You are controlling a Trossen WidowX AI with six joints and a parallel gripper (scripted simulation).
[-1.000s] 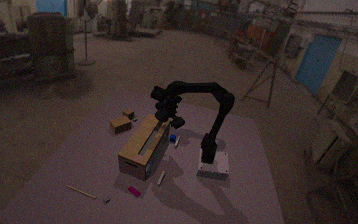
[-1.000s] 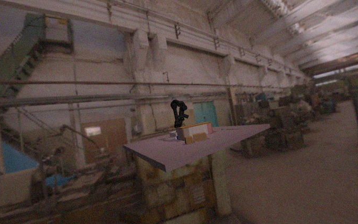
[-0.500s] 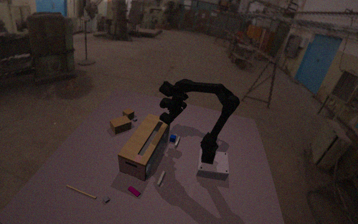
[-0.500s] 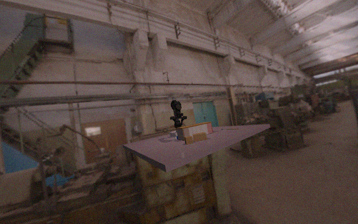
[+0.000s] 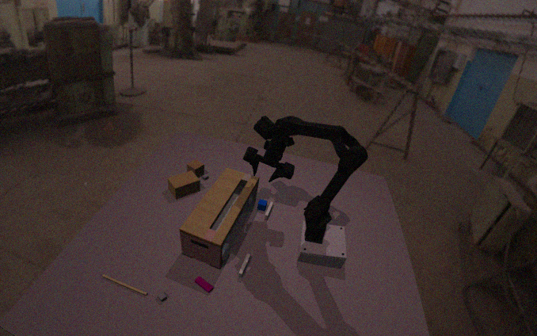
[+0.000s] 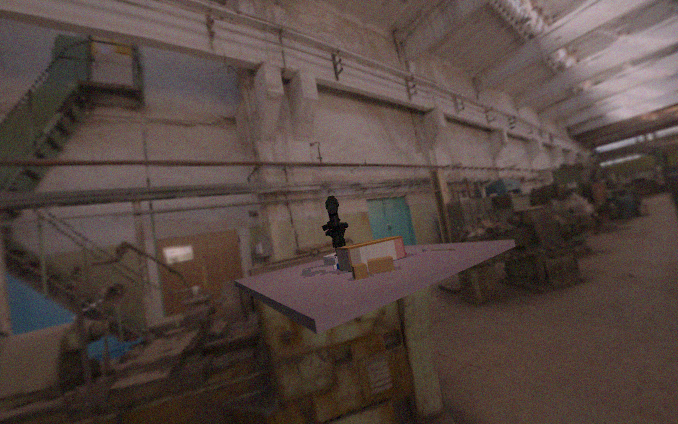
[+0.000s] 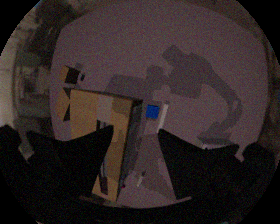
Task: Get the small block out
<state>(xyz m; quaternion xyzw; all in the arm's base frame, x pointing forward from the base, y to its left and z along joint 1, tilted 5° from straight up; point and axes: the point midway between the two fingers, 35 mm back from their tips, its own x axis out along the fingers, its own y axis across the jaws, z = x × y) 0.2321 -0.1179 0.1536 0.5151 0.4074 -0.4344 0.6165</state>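
My gripper tip is 20 mm past the blue block, 10 mm to the left of it and 140 mm above it. The rest, counted from my gripper tip: yellow rod 280 mm ahead, 550 mm to the left, 150 mm below; then box 50 mm ahead, 160 mm to the left, 90 mm below.
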